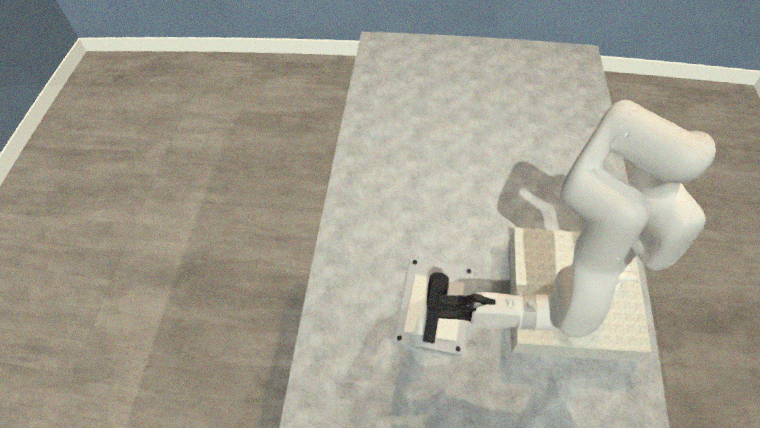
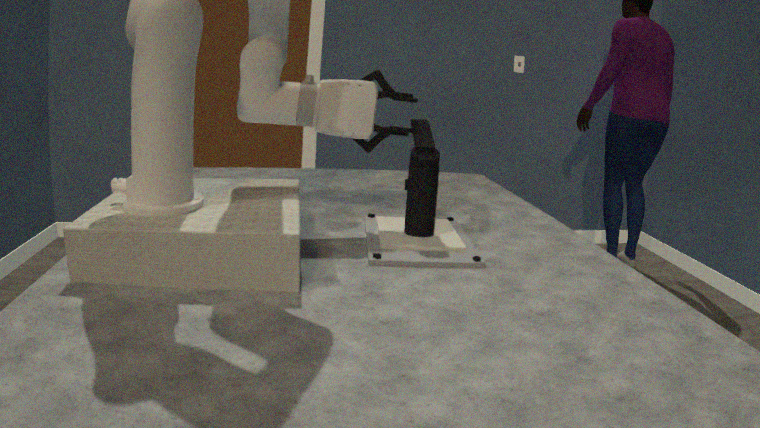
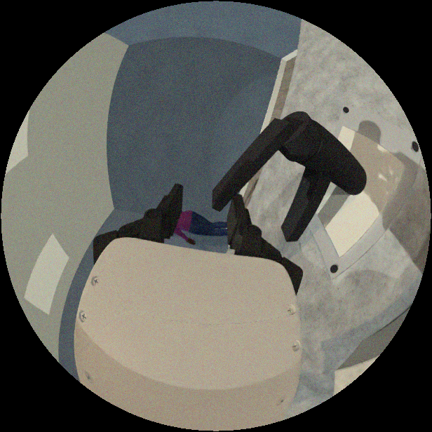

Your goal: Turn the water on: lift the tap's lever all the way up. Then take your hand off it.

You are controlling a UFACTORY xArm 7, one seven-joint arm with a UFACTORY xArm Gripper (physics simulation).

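Places are measured from the arm's base along level axes (x ahead, y left, z up), in metres.
Pixels of known places: gripper, fingertip midpoint: (image 1: pixel 438 306) (image 2: pixel 414 115); arm's base at its link origin: (image 2: pixel 163 205).
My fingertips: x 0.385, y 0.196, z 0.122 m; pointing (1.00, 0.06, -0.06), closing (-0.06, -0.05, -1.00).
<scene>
For each thing: its top centre in the pictures, then the offset to it from my fingertips. "pt": a spot on its surface instead. Level surfaces: height alone.
- black tap at a spot on its surface: (image 2: pixel 422 194) pt 0.003 m ahead, 0.110 m right, 0.114 m down
- pale plate at its top centre: (image 2: pixel 418 233) (image 1: pixel 435 303) 0.006 m ahead, 0.087 m right, 0.185 m down
- grey table at its surface level: 0.197 m down
The black tap (image 1: pixel 438 284) (image 2: pixel 422 194) (image 3: pixel 327 152) stands upright on a pale plate (image 1: pixel 402 319) (image 2: pixel 425 263). Its lever (image 1: pixel 430 330) (image 2: pixel 423 135) (image 3: pixel 252 162) slants steeply upward from the top of the body, above the spout (image 3: pixel 302 210). My gripper (image 1: pixel 444 306) (image 2: pixel 412 114) (image 3: pixel 206 201) is partly open and level, with one finger above the other and nothing held between them. The lower fingertip is at the lever, near its raised end; the upper fingertip is higher, apart from it. Whether the lower finger touches the lever cannot be told for certain.
The arm stands on a pale block (image 1: pixel 585 349) (image 2: pixel 180 260) on the grey table (image 1: pixel 468 106) (image 2: pixel 505 340). A person in a purple top (image 2: pixel 640 69) (image 3: pixel 185 220) stands beyond the table's far side. Dark screws mark the plate's corners.
</scene>
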